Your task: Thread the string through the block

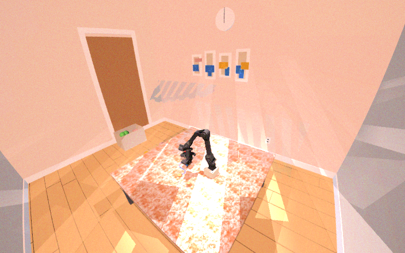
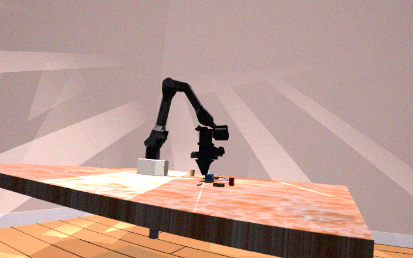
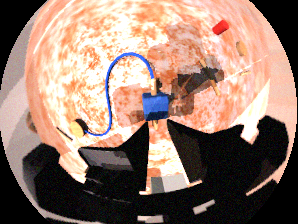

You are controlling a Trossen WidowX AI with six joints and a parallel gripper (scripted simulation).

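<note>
My gripper tip is 30 mm short of the thin wooden stick, 10 mm to the right of it and 10 mm above it. Also, from my gripper tip: red cylinder: 190 mm ahead, 110 mm to the right, 10 mm below; then round button: 40 mm behind, 160 mm to the left, 10 mm below; then tan block: 190 mm behind, 180 mm to the left.
</note>
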